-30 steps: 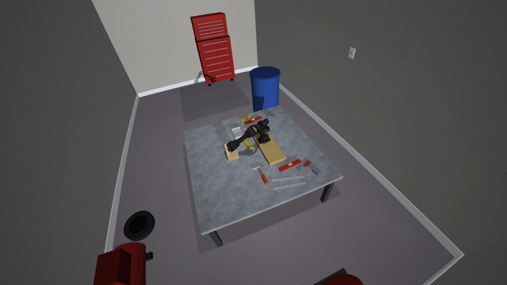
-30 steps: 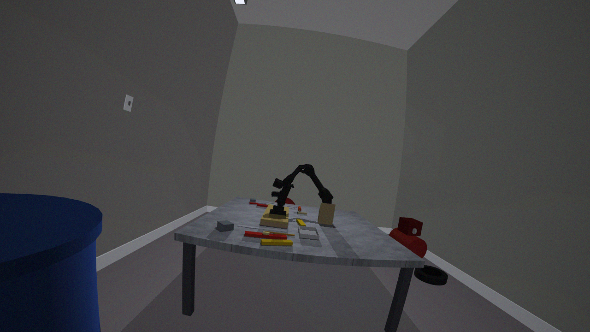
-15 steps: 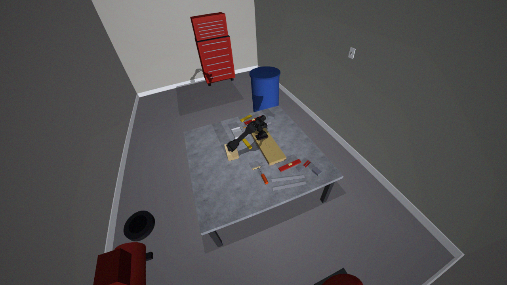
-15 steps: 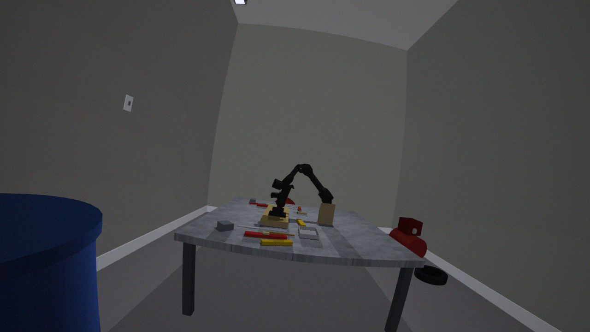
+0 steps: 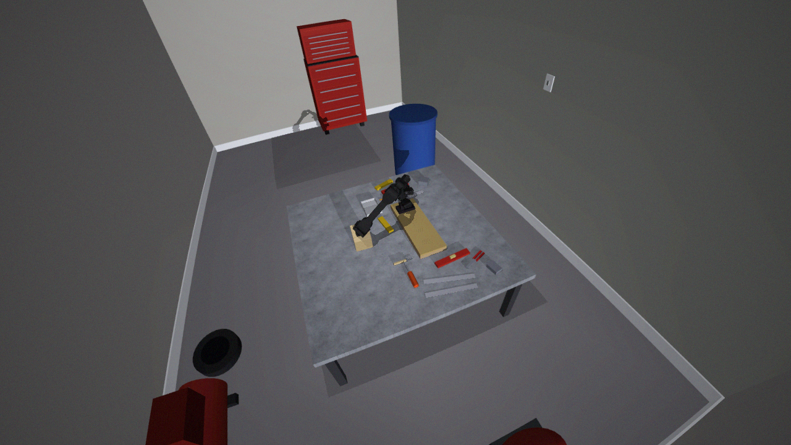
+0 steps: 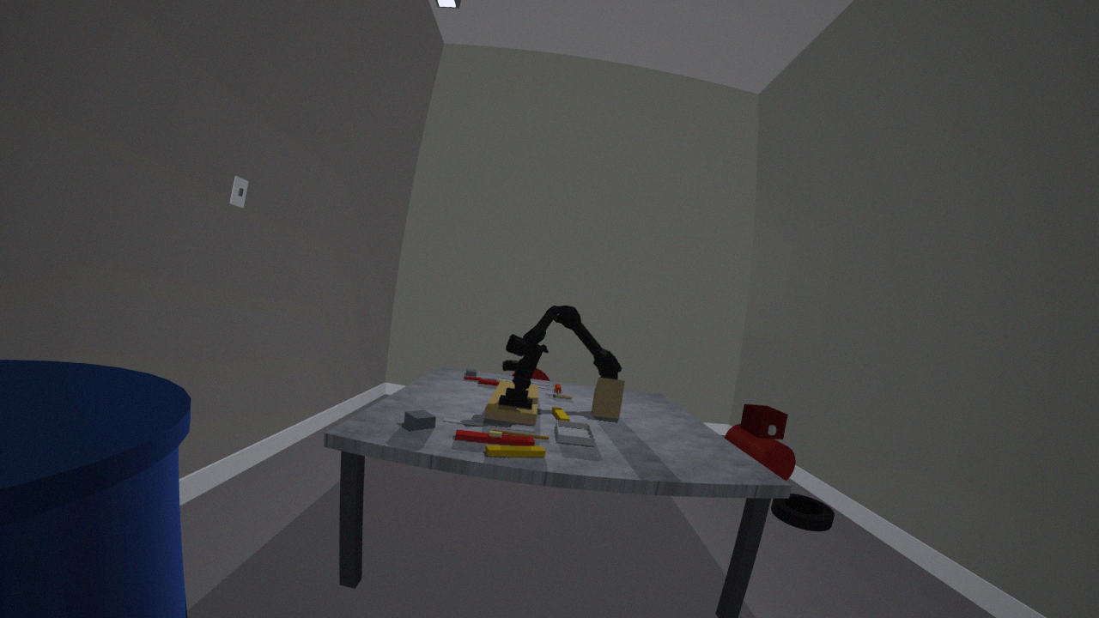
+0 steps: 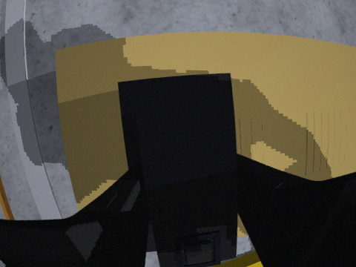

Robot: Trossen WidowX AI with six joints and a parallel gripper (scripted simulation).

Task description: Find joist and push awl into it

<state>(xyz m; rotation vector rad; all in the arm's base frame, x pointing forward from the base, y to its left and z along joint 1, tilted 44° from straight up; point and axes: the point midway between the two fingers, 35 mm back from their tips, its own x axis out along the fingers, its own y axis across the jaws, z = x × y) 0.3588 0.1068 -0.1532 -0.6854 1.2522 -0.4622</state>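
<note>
Right now the white tray is 23 cm behind my gripper tip, 15 cm to the left of it and 5 cm below it. Round my gripper tip: thin orange rod: 22 cm to the left, 6 cm below, 6 cm behind; orange-handled tool: 50 cm to the right, 17 cm behind, 5 cm below; black stud finder: 2 cm behind, 2 cm above.
</note>
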